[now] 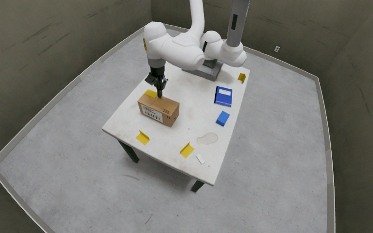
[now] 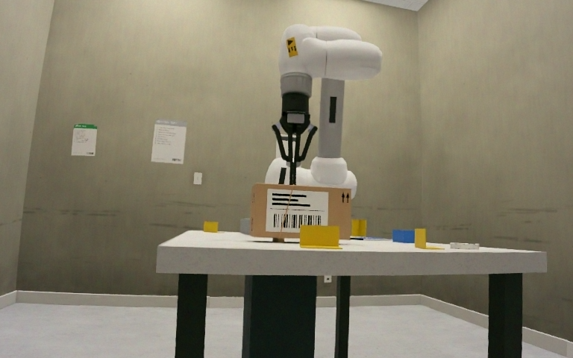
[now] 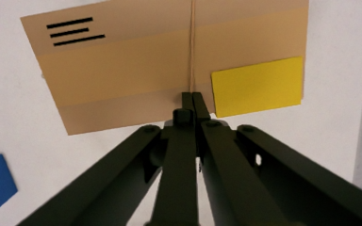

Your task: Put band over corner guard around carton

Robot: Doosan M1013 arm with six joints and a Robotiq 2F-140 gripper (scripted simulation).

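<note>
Now: hand 60 mm to the left of the yellow corner guard and 50 mm above it. The rest, counted from my hand: blue block 130 mm behind, 400 mm to the left, 160 mm below; then small white piece 190 mm ahead, 380 mm to the left, 170 mm below.
</note>
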